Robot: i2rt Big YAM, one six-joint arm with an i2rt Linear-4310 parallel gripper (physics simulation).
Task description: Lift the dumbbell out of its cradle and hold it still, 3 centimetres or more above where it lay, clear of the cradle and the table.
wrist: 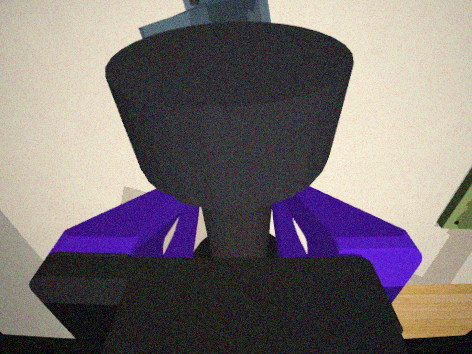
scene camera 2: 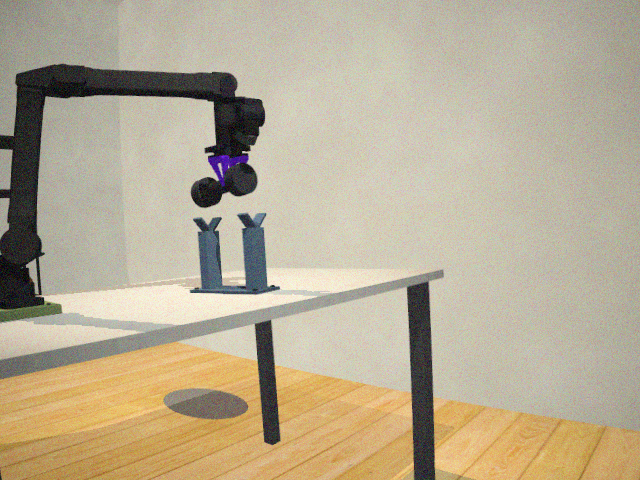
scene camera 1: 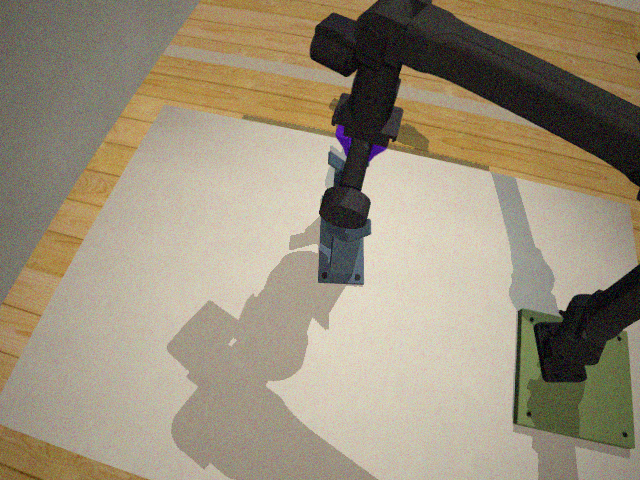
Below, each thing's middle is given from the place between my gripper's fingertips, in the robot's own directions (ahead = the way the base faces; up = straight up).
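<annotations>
The black dumbbell (scene camera 2: 241, 179) is there for me to see, 1 cm ahead of my hand and 3 cm to the left of it.
</annotations>
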